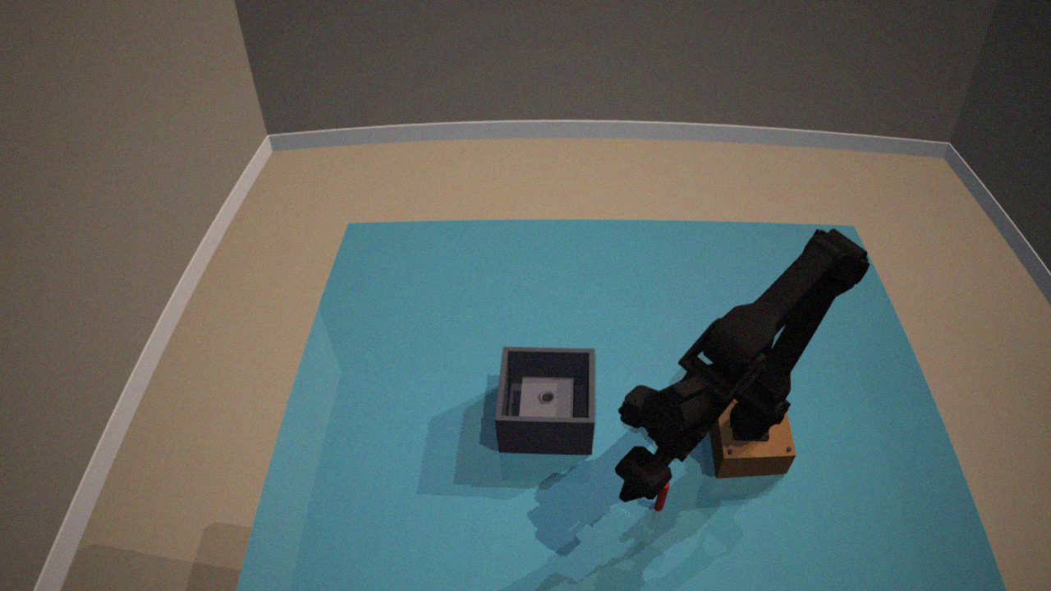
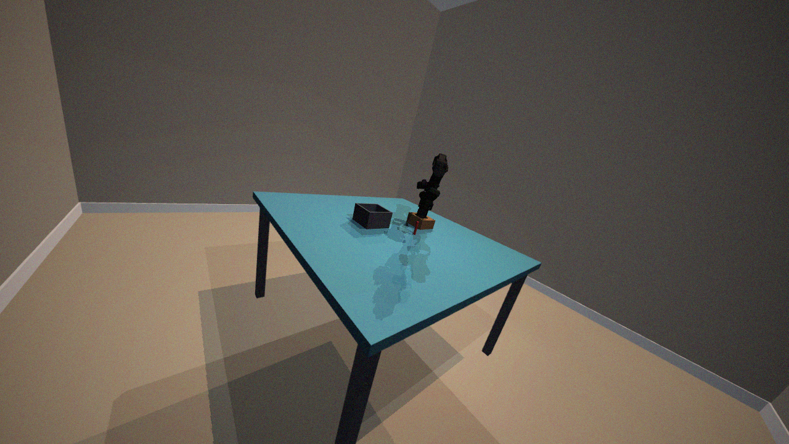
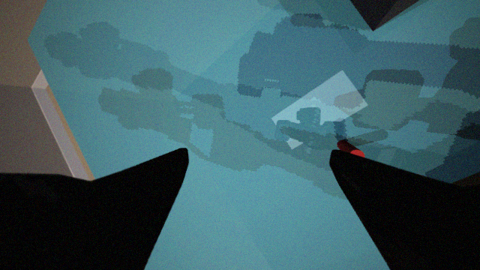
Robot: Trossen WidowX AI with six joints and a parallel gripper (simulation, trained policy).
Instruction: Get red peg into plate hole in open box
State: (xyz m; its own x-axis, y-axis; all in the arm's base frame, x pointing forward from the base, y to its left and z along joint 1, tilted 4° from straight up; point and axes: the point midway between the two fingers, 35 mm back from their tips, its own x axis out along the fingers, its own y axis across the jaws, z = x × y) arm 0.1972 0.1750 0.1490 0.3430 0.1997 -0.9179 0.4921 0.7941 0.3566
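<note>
The red peg lies 140 mm below my gripper tip, 60 mm to the right of it and 50 mm behind it. From my gripper tip the other things lie so: dark box (240 mm to the right, 160 mm below, 150 mm ahead); grey plate (240 mm to the right, 150 mm ahead, 140 mm below).
</note>
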